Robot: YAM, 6 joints.
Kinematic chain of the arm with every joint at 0, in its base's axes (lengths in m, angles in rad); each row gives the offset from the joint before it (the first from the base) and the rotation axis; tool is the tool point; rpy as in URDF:
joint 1: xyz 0 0 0.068 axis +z
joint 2: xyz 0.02 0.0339 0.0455 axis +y
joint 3: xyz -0.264 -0.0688 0 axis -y
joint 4: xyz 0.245 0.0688 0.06 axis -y
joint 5: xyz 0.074 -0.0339 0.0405 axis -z
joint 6: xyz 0.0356 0 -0.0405 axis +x
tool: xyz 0 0 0 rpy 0 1.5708 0
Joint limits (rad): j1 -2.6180..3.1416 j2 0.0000..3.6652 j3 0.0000..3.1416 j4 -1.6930..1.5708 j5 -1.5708..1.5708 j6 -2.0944..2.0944
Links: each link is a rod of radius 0.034 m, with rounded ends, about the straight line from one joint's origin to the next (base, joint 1, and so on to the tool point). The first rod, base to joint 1, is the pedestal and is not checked.
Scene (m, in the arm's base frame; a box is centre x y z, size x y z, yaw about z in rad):
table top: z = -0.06
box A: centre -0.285 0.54 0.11 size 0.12 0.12 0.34 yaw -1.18
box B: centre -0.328 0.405 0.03 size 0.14 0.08 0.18 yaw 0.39
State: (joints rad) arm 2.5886 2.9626 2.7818 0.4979 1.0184 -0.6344
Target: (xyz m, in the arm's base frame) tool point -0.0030 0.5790 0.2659
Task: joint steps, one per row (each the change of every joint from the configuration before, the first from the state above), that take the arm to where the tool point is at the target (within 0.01 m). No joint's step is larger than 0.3 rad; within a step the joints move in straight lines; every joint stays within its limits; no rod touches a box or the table.
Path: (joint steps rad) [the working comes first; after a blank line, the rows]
Joints at the target: 1.6341 3.0885 3.1318 0.8713 1.2386 -0.6344
Straight joint move there: touches box A.

1: 0.0041 -0.2496 0.0900 0.0062 0.0224 0.2607
2: 0.0041 -0.2496 0.0899 0.0062 0.0224 0.2608
3: 0.0041 -0.2496 0.0899 0.0062 0.0224 0.2607
4: 0.0041 -0.2496 0.0900 0.0062 0.0224 0.2608
5: -0.2427 0.2811 -0.0024 0.0871 0.0326 -0.2608
6: -0.2427 0.2810 -0.0025 0.0872 0.0327 -0.2607
7: -0.2427 0.2811 -0.0024 0.0871 0.0326 -0.2608
8: -0.2428 0.2811 -0.0025 0.0872 0.0327 -0.2607

